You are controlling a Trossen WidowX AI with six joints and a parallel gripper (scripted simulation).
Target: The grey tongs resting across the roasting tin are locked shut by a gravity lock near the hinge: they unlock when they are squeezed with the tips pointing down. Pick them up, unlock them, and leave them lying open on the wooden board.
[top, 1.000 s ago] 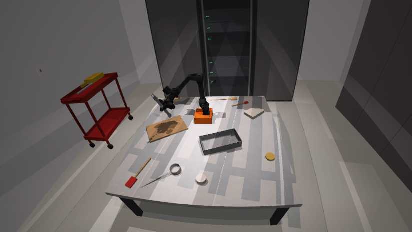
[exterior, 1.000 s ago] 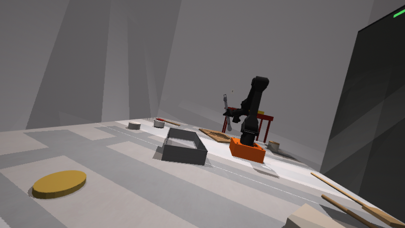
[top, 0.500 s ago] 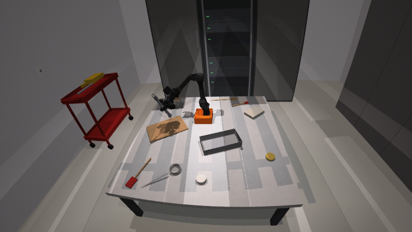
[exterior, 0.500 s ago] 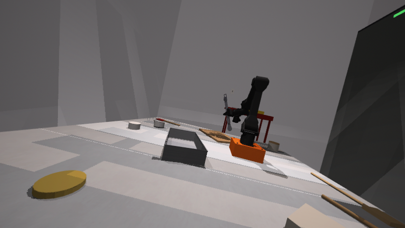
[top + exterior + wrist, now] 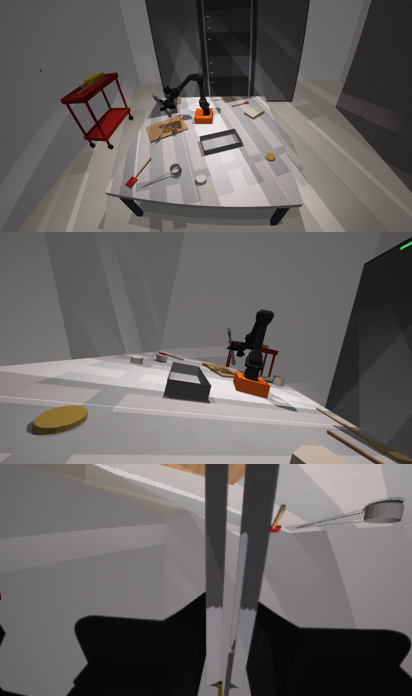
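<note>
Right now the wooden board is 19 cm below my gripper tip. Also, from my gripper tip: pale puck: 53 cm ahead, 40 cm to the left, 18 cm below; red spatula: 53 cm ahead, 19 cm below, 7 cm to the right; roasting tin: 52 cm to the left, 19 cm ahead, 17 cm below.
</note>
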